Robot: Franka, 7 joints.
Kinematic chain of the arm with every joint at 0, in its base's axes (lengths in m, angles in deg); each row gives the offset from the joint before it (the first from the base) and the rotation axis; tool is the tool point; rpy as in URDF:
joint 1: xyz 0 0 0.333 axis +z
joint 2: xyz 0 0 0 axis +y
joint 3: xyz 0 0 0.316 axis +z
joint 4: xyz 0.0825 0 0 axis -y
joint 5: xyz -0.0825 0 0.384 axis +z
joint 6: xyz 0 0 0 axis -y
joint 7: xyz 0.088 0 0 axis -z
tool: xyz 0 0 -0.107 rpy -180 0 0
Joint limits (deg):
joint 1: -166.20..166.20
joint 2: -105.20..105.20
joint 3: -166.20..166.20
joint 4: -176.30..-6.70
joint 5: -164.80..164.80
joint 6: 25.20..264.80
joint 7: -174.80..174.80
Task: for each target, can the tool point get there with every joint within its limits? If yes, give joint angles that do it. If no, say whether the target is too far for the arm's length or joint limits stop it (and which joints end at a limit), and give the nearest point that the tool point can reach.
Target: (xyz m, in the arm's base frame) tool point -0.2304 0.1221 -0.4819
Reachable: no: joint limits stop it (at a limit: joint 2) | nearest point -0.2341 0.1241 -0.3604 | short by 0.122 m
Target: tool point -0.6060 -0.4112 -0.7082
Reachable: no: too far | nearest point -0.4345 -0.2948 -0.3026 | short by 0.456 m
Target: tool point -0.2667 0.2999 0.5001
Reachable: yes | joints 139.86 -29.89 -18.95 -150.14 109.00 100.30 58.61
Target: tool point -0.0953 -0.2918 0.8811
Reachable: yes | joints -61.53 -45.78 -30.62 -110.42 97.38 103.29 12.46
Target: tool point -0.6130 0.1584 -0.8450
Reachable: no: too far | nearest point -0.4418 0.1142 -0.3318 | short by 0.543 m
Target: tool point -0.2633 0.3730 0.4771
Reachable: yes | joints 112.44 -6.34 -3.62 -128.87 79.54 68.35 12.17
